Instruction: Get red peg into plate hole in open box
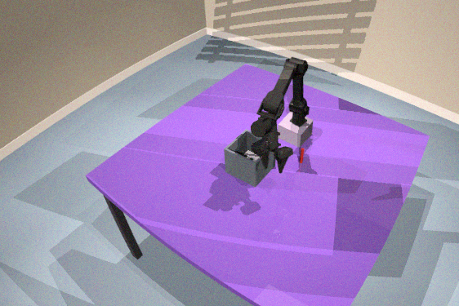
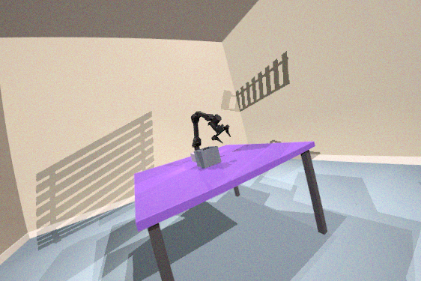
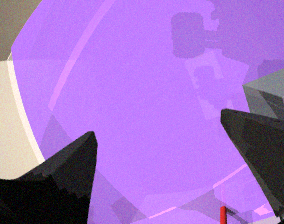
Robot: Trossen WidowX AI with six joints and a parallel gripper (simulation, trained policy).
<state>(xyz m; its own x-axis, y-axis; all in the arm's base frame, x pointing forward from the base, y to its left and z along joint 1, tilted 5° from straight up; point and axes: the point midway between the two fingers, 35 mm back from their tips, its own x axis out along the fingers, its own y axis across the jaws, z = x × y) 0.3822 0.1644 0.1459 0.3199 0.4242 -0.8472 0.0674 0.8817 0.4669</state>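
The red peg is 26 cm behind my gripper tip, 5 cm to the right of it and 13 cm below it. Round my gripper tip: plate (7 cm behind, 19 cm to the right, 12 cm below).
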